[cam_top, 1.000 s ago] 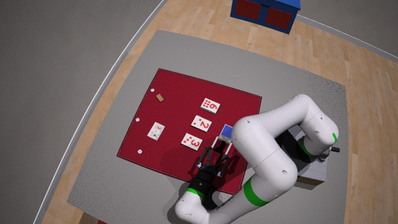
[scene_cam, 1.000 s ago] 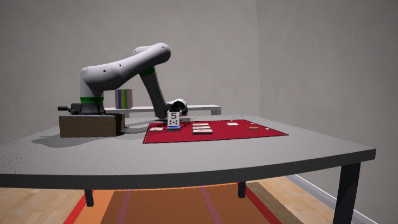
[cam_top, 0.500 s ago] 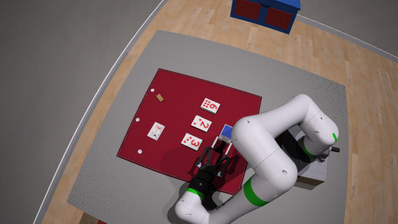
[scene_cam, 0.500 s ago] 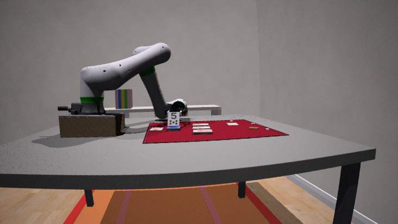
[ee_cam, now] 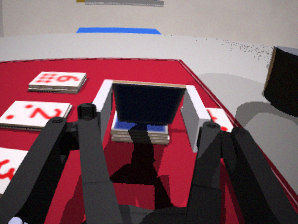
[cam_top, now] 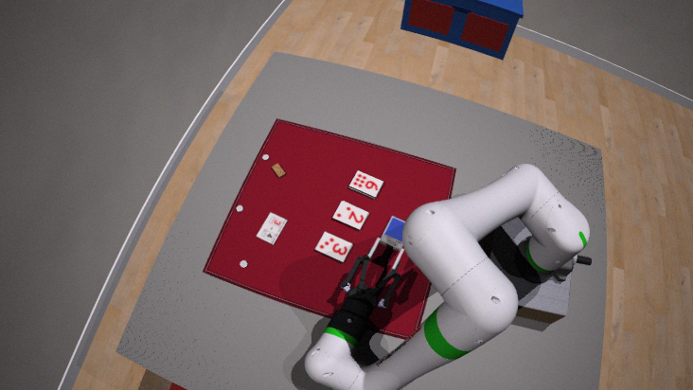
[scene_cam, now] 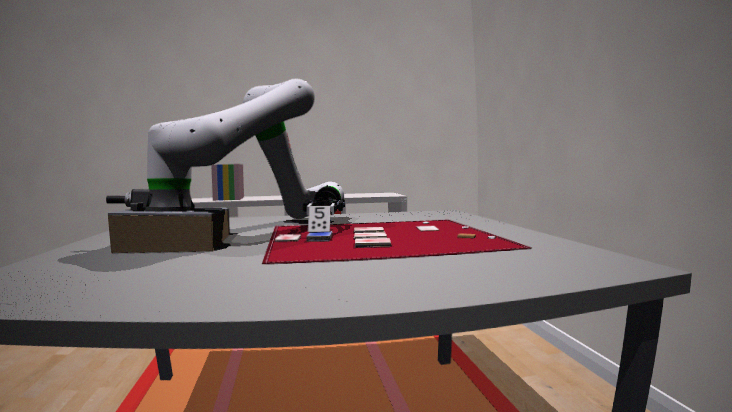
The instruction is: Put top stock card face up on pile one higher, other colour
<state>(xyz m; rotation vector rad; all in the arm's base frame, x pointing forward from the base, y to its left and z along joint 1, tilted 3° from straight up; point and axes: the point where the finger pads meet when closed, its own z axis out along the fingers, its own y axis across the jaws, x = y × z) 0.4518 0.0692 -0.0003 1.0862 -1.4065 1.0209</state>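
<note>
Now: hand 1 cm past the black 5 card, 5 cm to the left of it and 2 cm above it. Round my hand: red card cloth: 16 cm ahead, 11 cm to the right, 9 cm below; brown block: 38 cm ahead, 22 cm to the right, 7 cm below.
</note>
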